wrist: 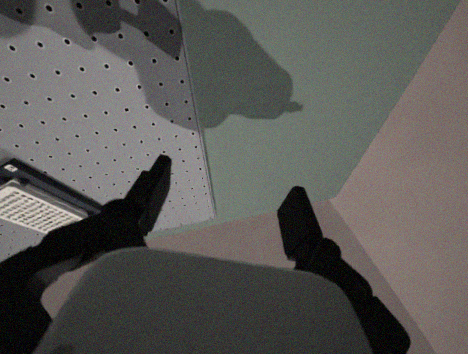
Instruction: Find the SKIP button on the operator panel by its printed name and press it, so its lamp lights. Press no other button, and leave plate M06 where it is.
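Frame: origin at the arm's base, x ahead, y left, z up, level; metres.
Seen in the pictures: gripper, fingertip midpoint: [230, 186].
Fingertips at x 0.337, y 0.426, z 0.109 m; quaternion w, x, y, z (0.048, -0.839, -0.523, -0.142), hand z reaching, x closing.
Observation:
Offsets run from my fingertips to a thing's top centre. "*": to the spot under its first point. Level surfaces: height alone.
My gripper [230, 186] is open and empty in the wrist view. Its two black fingers stand wide apart, one left of the middle and one right of it. The SKIP button, the operator panel with its printed names and lamps, and plate M06 cannot be made out in this view. A dark, flat-edged object @[dx +0.097, dy -0.314, dz -0.138 m] [55, 184] with a pale slotted or gridded face @[* dx +0.079, dy -0.298, dz -0.136 m] [37, 206] shows at the left edge, partly cut off and partly behind the left finger's arm. I cannot tell what it is, and no name is readable on it.
A pale grey board @[dz -0.160 m] [37, 90] with rows of small dark holes fills the upper left. A grey-green surface @[dz -0.173 m] [325, 50] adjoins its right edge. A dark shadow [240, 65] falls across both. A plain pinkish surface [410, 175] lies on the right and beyond the board's lower edge.

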